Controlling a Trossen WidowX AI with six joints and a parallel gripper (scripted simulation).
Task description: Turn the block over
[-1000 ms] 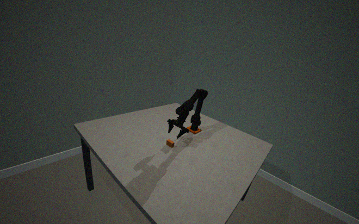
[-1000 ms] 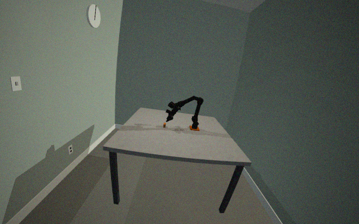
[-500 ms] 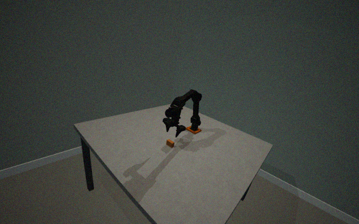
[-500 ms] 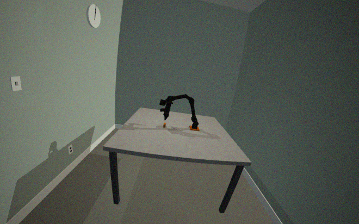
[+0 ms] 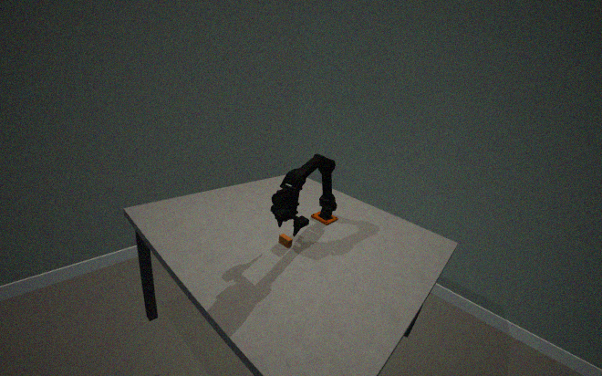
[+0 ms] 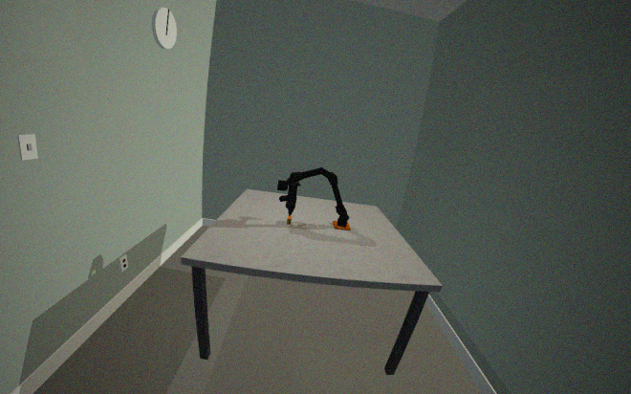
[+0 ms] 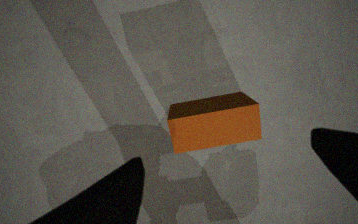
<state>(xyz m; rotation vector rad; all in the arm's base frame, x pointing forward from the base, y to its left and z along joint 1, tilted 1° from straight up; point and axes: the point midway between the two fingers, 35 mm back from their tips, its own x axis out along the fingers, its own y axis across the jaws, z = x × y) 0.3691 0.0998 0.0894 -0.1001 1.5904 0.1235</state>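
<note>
The orange block is 1 cm behind my gripper tip and 5 cm below it.
</note>
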